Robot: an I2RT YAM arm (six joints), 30 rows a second.
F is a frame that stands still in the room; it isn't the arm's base.
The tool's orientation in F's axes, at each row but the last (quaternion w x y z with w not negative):
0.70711 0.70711 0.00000 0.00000
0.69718 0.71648 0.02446 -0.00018
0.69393 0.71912 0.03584 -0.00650
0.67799 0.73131 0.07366 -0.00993
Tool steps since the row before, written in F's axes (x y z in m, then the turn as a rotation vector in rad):
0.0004 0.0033 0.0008 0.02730 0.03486 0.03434
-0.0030 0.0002 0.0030 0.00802 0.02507 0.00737
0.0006 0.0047 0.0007 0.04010 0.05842 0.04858
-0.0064 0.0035 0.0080 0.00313 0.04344 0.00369
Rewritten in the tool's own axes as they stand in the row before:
0.0004 0.0008 -0.0033 0.02730 0.03434 -0.03486
-0.0031 0.0029 -0.0004 0.00863 0.00698 -0.02498
0.0008 0.0006 -0.0047 0.03961 0.04888 -0.05850
-0.0069 0.0069 -0.0047 0.00677 0.00100 -0.04317

